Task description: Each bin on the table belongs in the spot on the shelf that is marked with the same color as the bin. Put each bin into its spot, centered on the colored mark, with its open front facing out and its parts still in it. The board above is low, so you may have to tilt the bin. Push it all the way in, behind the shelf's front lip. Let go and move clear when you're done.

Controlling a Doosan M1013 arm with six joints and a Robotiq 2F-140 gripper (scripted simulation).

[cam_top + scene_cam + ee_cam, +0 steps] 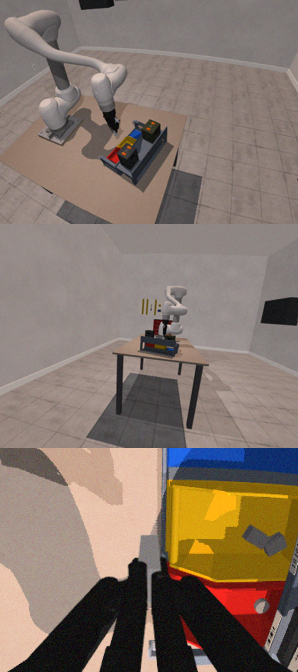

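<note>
The yellow bin lies 110 mm ahead of my hand, 20 mm to the right of it and 90 mm below it. Also, from my hand: red bin 90 mm ahead, 130 mm to the right, 90 mm below; grey shelf 210 mm ahead, 40 mm to the right, 30 mm below.
</note>
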